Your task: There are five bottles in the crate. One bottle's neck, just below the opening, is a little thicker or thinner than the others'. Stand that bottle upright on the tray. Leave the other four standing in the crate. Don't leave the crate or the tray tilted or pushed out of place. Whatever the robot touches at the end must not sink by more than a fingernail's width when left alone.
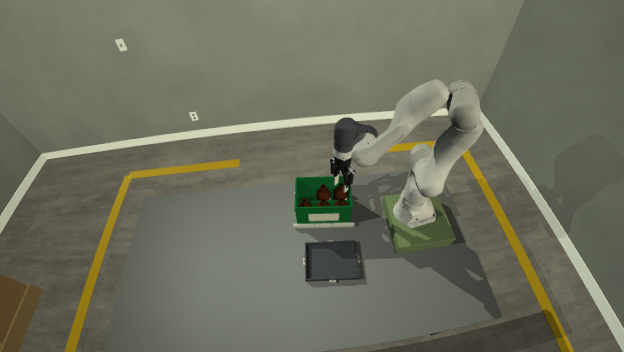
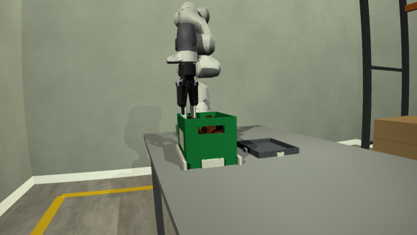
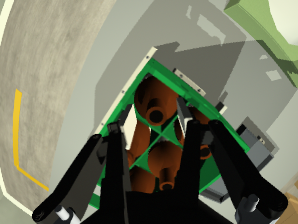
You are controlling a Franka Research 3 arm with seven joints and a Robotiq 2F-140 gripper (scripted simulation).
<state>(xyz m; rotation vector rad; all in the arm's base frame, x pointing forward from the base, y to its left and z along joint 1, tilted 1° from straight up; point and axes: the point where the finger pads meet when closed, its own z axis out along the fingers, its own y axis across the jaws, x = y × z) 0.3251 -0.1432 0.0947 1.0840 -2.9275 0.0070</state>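
Right now my hand is 9 cm short of the green crate, 9 cm above it and 4 cm to the right of it. The rest, counted from my hand: dark grey tray: 33 cm to the left, 16 cm below, 8 cm ahead.
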